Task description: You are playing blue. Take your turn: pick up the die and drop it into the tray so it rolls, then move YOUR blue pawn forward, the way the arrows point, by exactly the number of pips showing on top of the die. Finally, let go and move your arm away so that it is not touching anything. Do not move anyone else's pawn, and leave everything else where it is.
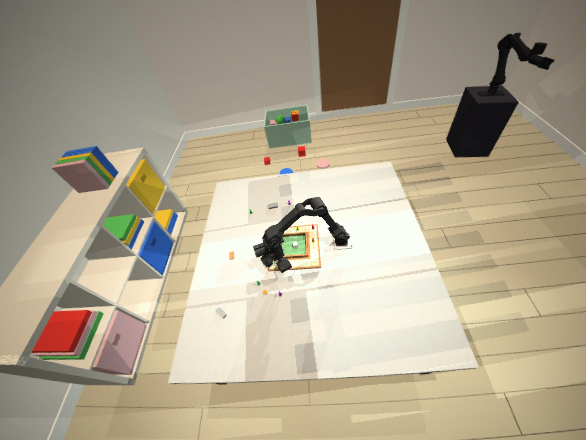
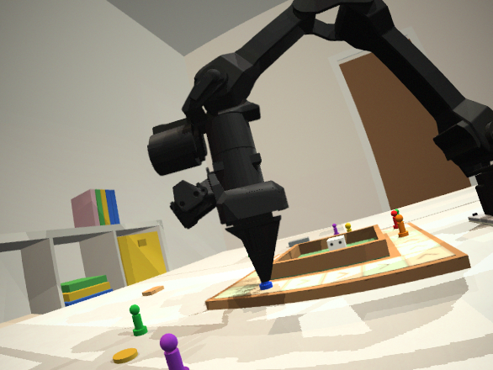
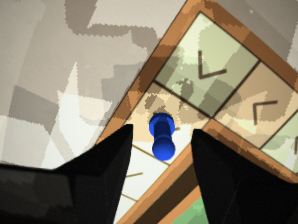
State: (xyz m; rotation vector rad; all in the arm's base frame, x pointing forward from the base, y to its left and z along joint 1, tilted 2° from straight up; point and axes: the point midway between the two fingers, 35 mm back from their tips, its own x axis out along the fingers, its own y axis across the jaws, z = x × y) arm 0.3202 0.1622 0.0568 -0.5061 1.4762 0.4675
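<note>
My gripper tip is right at the blue pawn. Round my gripper tip: green tray floor 60 mm behind, 120 mm to the right, 20 mm below; yellow disc 60 mm ahead, 160 mm to the left, 20 mm below; white die 60 mm behind, 120 mm to the right.
</note>
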